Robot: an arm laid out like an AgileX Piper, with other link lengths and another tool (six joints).
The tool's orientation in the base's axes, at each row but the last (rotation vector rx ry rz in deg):
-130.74 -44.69 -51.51
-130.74 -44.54 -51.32
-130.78 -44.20 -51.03
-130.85 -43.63 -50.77
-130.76 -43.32 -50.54
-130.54 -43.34 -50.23
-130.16 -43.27 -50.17
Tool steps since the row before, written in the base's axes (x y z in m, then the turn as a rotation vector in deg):
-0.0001 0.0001 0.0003 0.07 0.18 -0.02
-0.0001 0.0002 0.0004 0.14 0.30 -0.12
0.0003 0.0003 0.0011 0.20 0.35 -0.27
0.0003 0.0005 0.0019 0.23 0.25 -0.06
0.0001 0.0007 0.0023 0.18 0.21 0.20
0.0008 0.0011 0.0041 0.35 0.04 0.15
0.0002 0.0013 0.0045 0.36 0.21 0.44
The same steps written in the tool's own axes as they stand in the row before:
0.0002 -0.0002 -0.0002 0.08 -0.07 0.16
0.0003 -0.0003 -0.0002 0.09 -0.07 0.33
0.0011 -0.0003 -0.0004 0.03 -0.02 0.48
0.0017 -0.0007 -0.0007 0.17 0.00 0.30
0.0019 -0.0011 -0.0009 0.32 -0.08 0.09
0.0038 -0.0015 -0.0015 0.34 0.16 0.07
0.0038 -0.0021 -0.0018 0.60 -0.03 0.02

